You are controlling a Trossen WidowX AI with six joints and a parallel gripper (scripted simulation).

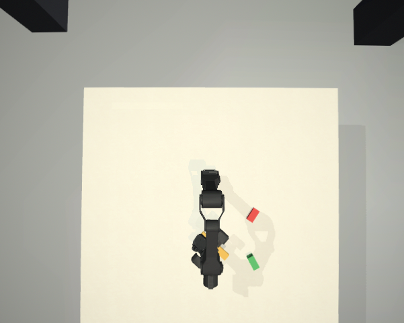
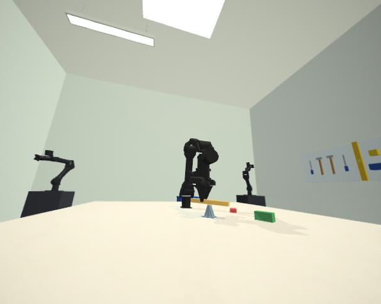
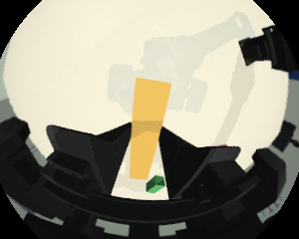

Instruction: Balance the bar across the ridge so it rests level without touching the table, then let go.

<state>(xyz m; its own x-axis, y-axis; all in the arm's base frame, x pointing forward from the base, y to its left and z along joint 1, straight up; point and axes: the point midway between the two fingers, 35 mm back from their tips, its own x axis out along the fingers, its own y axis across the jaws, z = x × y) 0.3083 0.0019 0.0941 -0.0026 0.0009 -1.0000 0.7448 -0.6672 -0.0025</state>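
Now: gripper tip 2 cm short of the orange bar and 2 cm to the right of it. Round my gripper tip: green block 11 cm ahead, 22 cm to the left, 4 cm below; red block 12 cm behind, 22 cm to the left, 5 cm below.
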